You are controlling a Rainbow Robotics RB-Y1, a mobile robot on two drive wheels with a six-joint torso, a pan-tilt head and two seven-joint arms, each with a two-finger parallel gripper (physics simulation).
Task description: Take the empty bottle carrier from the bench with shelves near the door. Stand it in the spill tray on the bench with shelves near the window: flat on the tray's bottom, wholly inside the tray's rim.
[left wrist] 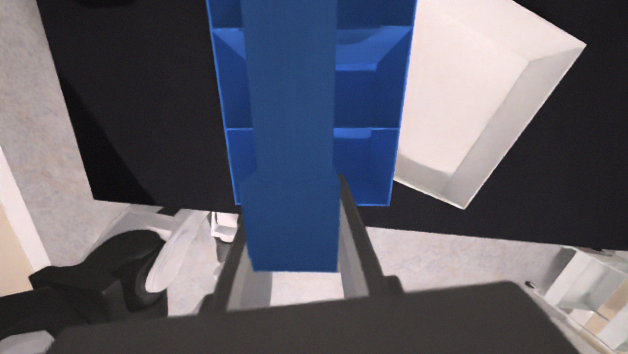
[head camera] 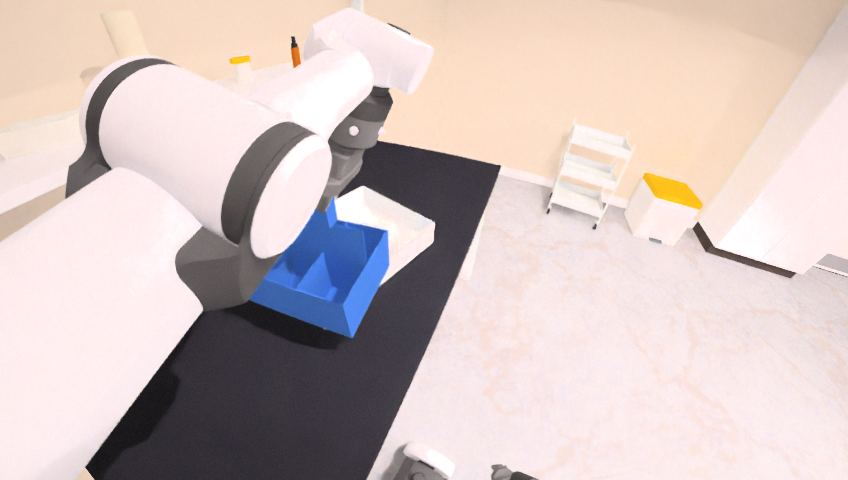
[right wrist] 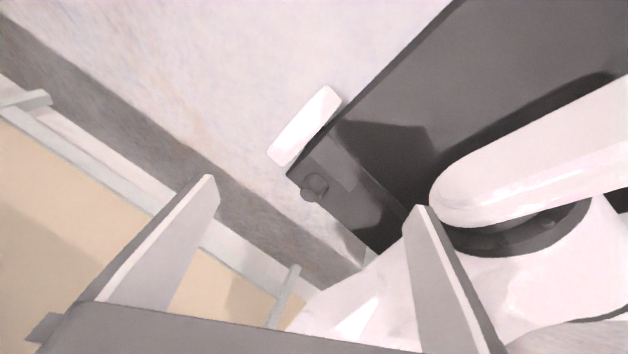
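The blue bottle carrier is empty in the compartments that show. It hangs roughly upright above the black bench top, with its shadow below. The white spill tray lies on the bench. The carrier overlaps part of the tray in both views, with the rest of the tray showing beside it. My left gripper is shut on the carrier's handle; the arm hides part of the carrier in the head view. My right gripper is open and empty, away from the bench top.
A white trolley and a white bin with a yellow lid stand on the floor beyond the bench. An orange bottle and a yellow-capped jar stand behind my left arm. A white cabinet stands at the right.
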